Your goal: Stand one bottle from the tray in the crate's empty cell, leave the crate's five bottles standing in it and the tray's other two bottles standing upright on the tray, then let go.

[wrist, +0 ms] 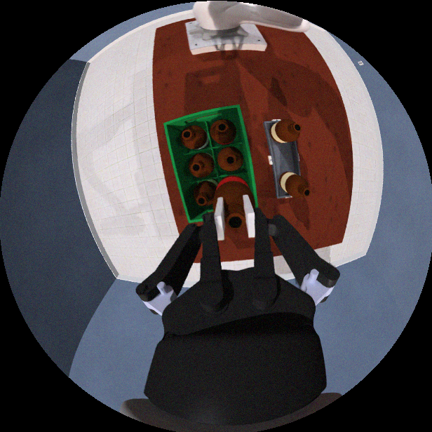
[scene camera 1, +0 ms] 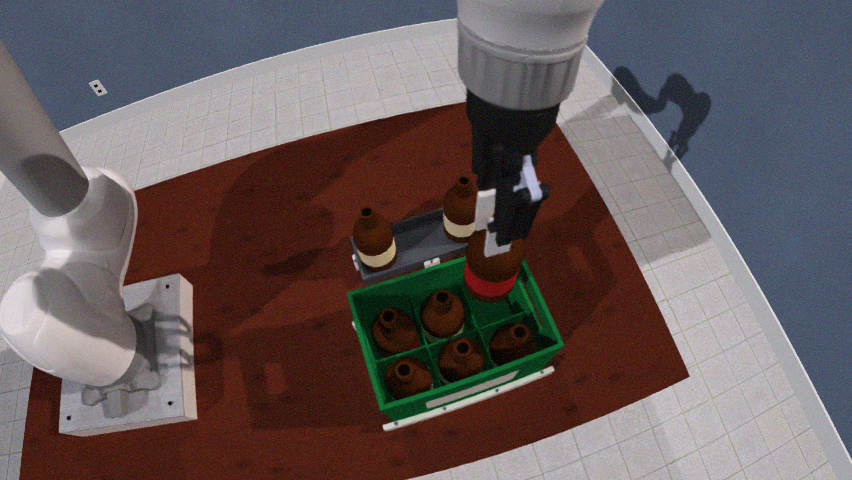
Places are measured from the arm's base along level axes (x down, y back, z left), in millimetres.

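Pixels of known places: gripper, fingertip midpoint: (scene camera 1: 491,238); arm's base, origin of the base link: (scene camera 1: 121,354).
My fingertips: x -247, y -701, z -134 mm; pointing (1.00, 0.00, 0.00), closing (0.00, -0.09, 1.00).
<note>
Ahead of a thing's pixels: the offset from my fingertips to its top centre. "*": to the spot under its first point.
My gripper (scene camera 1: 490,223) (wrist: 233,205) is shut on a brown bottle with a red label {dx -37, dy -9, dz -1 mm} (scene camera 1: 491,274) (wrist: 234,192). It holds the bottle upright over the back right cell of the green crate {* dx +212, dy +189, dz -125 mm} (scene camera 1: 393,414) (wrist: 248,145) in the scene view. The bottle's base appears near the crate's rim height; its exact height is hard to tell. Several brown bottles stand in the crate's other cells, such as one {dx +148, dy +60, dz +9 mm} (scene camera 1: 442,313) (wrist: 230,159) beside that cell. Two cream-labelled bottles, one {dx +151, dy +125, dz +200 mm} (scene camera 1: 374,241) (wrist: 285,131) and another {dx +151, dy -54, dz +203 mm} (scene camera 1: 459,214) (wrist: 294,184), stand upright at the ends of the grey tray {* dx +306, dy +55, dz +201 mm} (scene camera 1: 411,244) (wrist: 286,160).
The tray lies close behind the crate in the scene view. A white strip {* dx +281, dy +66, dz -133 mm} (scene camera 1: 468,399) runs along the crate's front side. The robot's base plate (scene camera 1: 178,381) (wrist: 227,46) is at the left in the scene view. The crate's dividers and walls surround the cells.
</note>
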